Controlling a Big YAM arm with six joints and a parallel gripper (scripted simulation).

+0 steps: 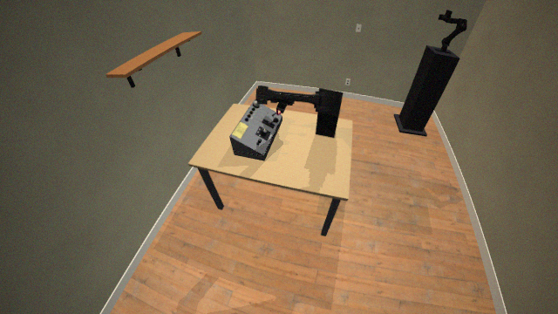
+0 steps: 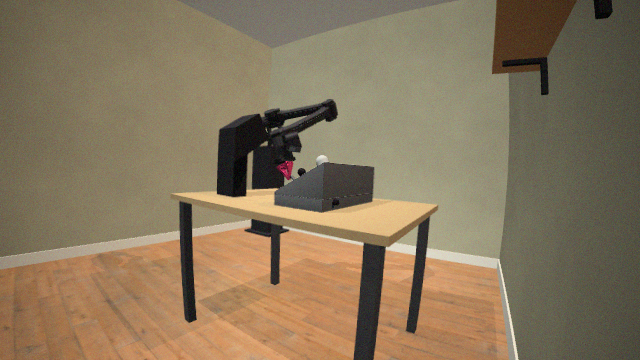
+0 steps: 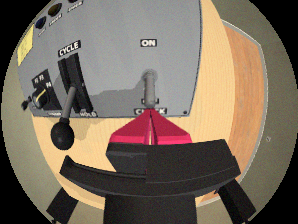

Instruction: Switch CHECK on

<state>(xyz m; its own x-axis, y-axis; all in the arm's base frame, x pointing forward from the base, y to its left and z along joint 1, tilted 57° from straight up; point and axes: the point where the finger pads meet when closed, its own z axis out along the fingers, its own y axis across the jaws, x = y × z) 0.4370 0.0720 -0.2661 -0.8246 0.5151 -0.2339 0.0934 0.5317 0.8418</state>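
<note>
Right now the lever is 20 mm ahead of my hand and 120 mm to the left of it. From my hand the other things lie so: grey console (80 mm ahead, 170 mm to the left, 30 mm below); then rotary selector (60 mm ahead, 230 mm to the left).
</note>
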